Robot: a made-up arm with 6 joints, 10 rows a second.
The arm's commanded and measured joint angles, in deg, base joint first. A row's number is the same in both.
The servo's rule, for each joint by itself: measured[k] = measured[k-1] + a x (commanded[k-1-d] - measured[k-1]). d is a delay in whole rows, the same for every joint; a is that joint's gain. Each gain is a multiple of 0.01, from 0.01 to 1. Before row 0 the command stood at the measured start. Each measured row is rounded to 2 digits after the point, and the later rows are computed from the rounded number. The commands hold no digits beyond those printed.
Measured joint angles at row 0: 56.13 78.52 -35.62 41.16 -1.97 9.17
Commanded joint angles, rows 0 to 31: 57.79 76.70 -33.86 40.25 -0.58 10.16; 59.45 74.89 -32.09 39.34 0.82 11.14; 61.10 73.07 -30.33 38.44 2.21 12.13; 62.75 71.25 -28.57 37.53 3.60 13.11; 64.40 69.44 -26.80 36.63 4.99 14.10; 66.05 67.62 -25.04 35.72 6.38 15.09; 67.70 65.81 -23.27 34.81 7.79 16.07; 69.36 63.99 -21.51 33.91 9.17 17.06; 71.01 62.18 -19.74 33.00 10.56 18.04; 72.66 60.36 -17.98 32.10 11.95 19.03; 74.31 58.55 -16.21 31.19 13.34 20.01; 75.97 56.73 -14.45 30.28 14.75 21.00; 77.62 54.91 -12.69 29.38 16.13 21.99; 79.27 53.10 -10.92 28.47 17.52 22.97; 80.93 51.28 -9.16 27.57 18.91 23.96; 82.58 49.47 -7.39 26.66 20.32 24.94; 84.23 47.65 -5.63 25.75 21.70 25.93; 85.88 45.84 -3.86 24.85 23.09 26.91; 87.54 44.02 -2.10 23.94 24.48 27.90; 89.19 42.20 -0.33 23.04 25.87 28.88; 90.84 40.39 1.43 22.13 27.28 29.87; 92.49 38.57 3.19 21.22 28.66 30.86; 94.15 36.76 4.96 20.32 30.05 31.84; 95.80 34.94 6.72 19.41 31.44 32.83; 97.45 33.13 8.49 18.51 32.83 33.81; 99.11 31.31 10.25 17.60 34.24 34.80; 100.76 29.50 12.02 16.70 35.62 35.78; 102.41 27.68 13.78 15.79 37.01 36.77; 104.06 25.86 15.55 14.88 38.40 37.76; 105.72 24.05 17.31 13.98 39.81 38.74; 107.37 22.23 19.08 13.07 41.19 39.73; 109.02 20.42 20.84 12.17 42.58 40.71
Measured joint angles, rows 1 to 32: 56.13 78.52 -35.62 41.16 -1.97 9.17; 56.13 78.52 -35.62 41.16 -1.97 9.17; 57.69 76.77 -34.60 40.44 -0.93 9.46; 59.34 74.97 -33.14 39.57 0.38 9.95; 60.99 73.15 -31.51 38.68 1.75 10.58; 62.64 71.33 -29.80 37.77 3.14 11.31; 64.29 69.52 -28.06 36.87 4.53 12.12; 65.94 67.70 -26.31 35.96 5.92 12.98; 67.59 65.89 -24.55 35.05 7.32 13.88; 69.25 64.07 -22.79 34.15 8.71 14.80; 70.90 62.26 -21.02 33.24 10.10 15.74; 72.55 60.44 -19.26 32.34 11.49 16.69; 74.20 58.63 -17.49 31.43 12.88 17.65; 75.86 56.81 -15.73 30.52 14.28 18.62; 77.51 54.99 -13.97 29.62 15.67 19.60; 79.16 53.18 -12.20 28.71 17.06 20.58; 80.82 51.36 -10.44 27.81 18.45 21.56; 82.47 49.55 -8.67 26.90 19.85 22.54; 84.12 47.73 -6.91 25.99 21.24 23.52; 85.77 45.92 -5.14 25.09 22.63 24.50; 87.43 44.10 -3.38 24.18 24.02 25.49; 89.08 42.28 -1.61 23.28 25.41 26.47; 90.73 40.47 0.15 22.37 26.81 27.46; 92.38 38.65 1.91 21.46 28.20 28.45; 94.04 36.84 3.68 20.56 29.59 29.43; 95.69 35.02 5.44 19.65 30.98 30.42; 97.34 33.21 7.21 18.75 32.37 31.40; 99.00 31.39 8.97 17.84 33.77 32.39; 100.65 29.58 10.74 16.94 35.16 33.37; 102.30 27.76 12.50 16.03 36.55 34.36; 103.95 25.94 14.27 15.12 37.94 35.35; 105.61 24.13 16.03 14.22 39.34 36.33
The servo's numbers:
d 2
a 0.94 0.96 0.58 0.79 0.75 0.29

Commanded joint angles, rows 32 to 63: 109.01 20.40 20.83 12.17 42.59 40.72; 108.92 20.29 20.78 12.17 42.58 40.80; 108.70 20.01 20.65 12.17 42.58 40.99; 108.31 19.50 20.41 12.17 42.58 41.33; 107.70 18.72 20.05 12.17 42.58 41.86; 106.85 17.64 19.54 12.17 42.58 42.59; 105.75 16.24 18.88 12.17 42.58 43.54; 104.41 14.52 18.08 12.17 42.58 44.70; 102.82 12.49 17.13 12.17 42.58 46.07; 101.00 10.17 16.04 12.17 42.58 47.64; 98.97 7.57 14.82 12.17 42.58 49.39; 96.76 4.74 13.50 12.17 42.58 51.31; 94.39 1.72 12.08 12.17 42.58 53.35; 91.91 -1.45 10.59 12.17 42.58 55.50; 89.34 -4.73 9.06 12.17 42.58 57.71; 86.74 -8.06 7.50 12.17 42.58 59.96; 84.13 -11.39 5.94 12.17 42.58 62.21; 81.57 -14.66 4.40 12.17 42.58 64.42; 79.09 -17.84 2.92 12.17 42.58 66.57; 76.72 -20.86 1.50 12.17 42.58 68.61; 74.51 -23.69 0.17 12.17 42.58 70.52; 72.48 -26.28 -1.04 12.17 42.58 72.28; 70.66 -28.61 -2.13 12.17 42.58 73.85; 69.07 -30.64 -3.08 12.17 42.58 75.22; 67.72 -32.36 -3.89 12.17 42.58 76.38; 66.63 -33.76 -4.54 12.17 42.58 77.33; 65.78 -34.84 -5.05 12.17 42.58 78.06; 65.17 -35.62 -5.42 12.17 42.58 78.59; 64.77 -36.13 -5.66 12.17 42.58 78.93; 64.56 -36.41 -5.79 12.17 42.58 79.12; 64.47 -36.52 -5.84 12.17 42.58 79.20; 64.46 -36.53 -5.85 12.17 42.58 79.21
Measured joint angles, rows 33 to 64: 107.26 22.31 17.80 13.31 40.73 37.32; 108.91 20.50 19.56 12.41 42.12 38.30; 109.00 20.40 20.30 12.22 42.47 39.00; 108.92 20.29 20.58 12.18 42.55 39.52; 108.71 20.02 20.62 12.17 42.57 39.95; 108.33 19.52 20.50 12.17 42.58 40.35; 107.74 18.75 20.24 12.17 42.58 40.79; 106.90 17.68 19.83 12.17 42.58 41.31; 105.82 16.30 19.28 12.17 42.58 41.96; 104.49 14.59 18.58 12.17 42.58 42.75; 102.92 12.57 17.74 12.17 42.58 43.71; 101.12 10.27 16.75 12.17 42.58 44.85; 99.10 7.68 15.63 12.17 42.58 46.17; 96.90 4.86 14.39 12.17 42.58 47.66; 94.54 1.85 13.05 12.17 42.58 49.31; 92.07 -1.32 11.62 12.17 42.58 51.11; 89.50 -4.59 10.14 12.17 42.58 53.02; 86.91 -7.92 8.61 12.17 42.58 55.03; 84.30 -11.25 7.06 12.17 42.58 57.11; 81.73 -14.52 5.52 12.17 42.58 59.23; 79.25 -17.71 4.01 12.17 42.58 61.36; 76.87 -20.73 2.55 12.17 42.58 63.46; 74.65 -23.57 1.17 12.17 42.58 65.51; 72.61 -26.17 -0.11 12.17 42.58 67.47; 70.78 -28.51 -1.28 12.17 42.58 69.32; 69.17 -30.55 -2.32 12.17 42.58 71.03; 67.81 -32.29 -3.23 12.17 42.58 72.58; 66.70 -33.70 -3.99 12.17 42.58 73.96; 65.84 -34.79 -4.60 12.17 42.58 75.15; 65.21 -35.59 -5.08 12.17 42.58 76.15; 64.80 -36.11 -5.42 12.17 42.58 76.96; 64.57 -36.40 -5.63 12.17 42.58 77.59
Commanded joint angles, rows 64 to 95: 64.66 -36.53 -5.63 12.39 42.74 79.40; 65.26 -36.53 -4.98 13.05 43.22 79.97; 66.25 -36.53 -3.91 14.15 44.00 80.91; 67.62 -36.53 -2.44 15.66 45.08 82.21; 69.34 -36.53 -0.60 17.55 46.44 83.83; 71.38 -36.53 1.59 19.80 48.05 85.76; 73.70 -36.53 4.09 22.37 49.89 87.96; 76.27 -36.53 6.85 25.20 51.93 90.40; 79.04 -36.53 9.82 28.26 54.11 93.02; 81.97 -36.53 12.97 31.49 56.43 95.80; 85.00 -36.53 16.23 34.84 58.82 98.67; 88.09 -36.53 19.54 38.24 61.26 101.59; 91.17 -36.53 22.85 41.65 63.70 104.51; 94.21 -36.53 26.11 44.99 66.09 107.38; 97.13 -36.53 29.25 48.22 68.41 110.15; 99.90 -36.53 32.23 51.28 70.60 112.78; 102.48 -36.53 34.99 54.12 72.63 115.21; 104.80 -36.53 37.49 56.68 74.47 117.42; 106.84 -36.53 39.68 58.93 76.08 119.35; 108.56 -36.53 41.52 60.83 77.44 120.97; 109.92 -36.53 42.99 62.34 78.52 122.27; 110.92 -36.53 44.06 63.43 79.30 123.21; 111.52 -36.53 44.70 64.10 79.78 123.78; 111.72 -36.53 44.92 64.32 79.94 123.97; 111.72 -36.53 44.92 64.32 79.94 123.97; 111.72 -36.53 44.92 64.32 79.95 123.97; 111.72 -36.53 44.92 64.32 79.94 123.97; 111.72 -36.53 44.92 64.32 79.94 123.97; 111.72 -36.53 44.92 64.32 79.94 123.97; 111.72 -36.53 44.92 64.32 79.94 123.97; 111.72 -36.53 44.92 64.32 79.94 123.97; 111.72 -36.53 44.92 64.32 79.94 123.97
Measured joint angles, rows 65 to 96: 64.48 -36.52 -5.75 12.17 42.58 78.06; 64.46 -36.53 -5.81 12.17 42.58 78.39; 64.65 -36.53 -5.71 12.34 42.70 78.68; 65.22 -36.53 -5.29 12.90 43.09 79.05; 66.19 -36.53 -4.49 13.89 43.77 79.59; 67.53 -36.53 -3.30 15.29 44.75 80.35; 69.23 -36.53 -1.73 17.08 46.02 81.36; 71.25 -36.53 0.20 19.23 47.54 82.64; 73.55 -36.53 2.46 21.71 49.30 84.18; 76.11 -36.53 5.01 24.47 51.27 85.98; 78.86 -36.53 7.80 27.46 53.40 88.02; 81.78 -36.53 10.80 30.64 55.67 90.28; 84.81 -36.53 13.95 33.96 58.03 92.71; 87.89 -36.53 17.19 37.34 60.45 95.29; 90.97 -36.53 20.47 40.74 62.89 97.96; 94.02 -36.53 23.74 44.10 65.29 100.69; 96.94 -36.53 26.94 47.35 67.63 103.43; 99.72 -36.53 30.01 50.45 69.86 106.14; 102.31 -36.53 32.90 53.35 71.94 108.77; 104.65 -36.53 35.56 55.98 73.84 111.28; 106.71 -36.53 37.95 58.31 75.52 113.62; 108.45 -36.53 40.02 60.30 76.96 115.75; 109.83 -36.53 41.74 61.91 78.13 117.64; 110.85 -36.53 43.09 63.11 79.01 119.26; 111.48 -36.53 44.02 63.89 79.59 120.57; 111.71 -36.53 44.54 64.23 79.85 121.56; 111.72 -36.53 44.76 64.30 79.92 122.26; 111.72 -36.53 44.85 64.32 79.94 122.76; 111.72 -36.53 44.89 64.32 79.94 123.11; 111.72 -36.53 44.91 64.32 79.94 123.36; 111.72 -36.53 44.92 64.32 79.94 123.54; 111.72 -36.53 44.92 64.32 79.94 123.66
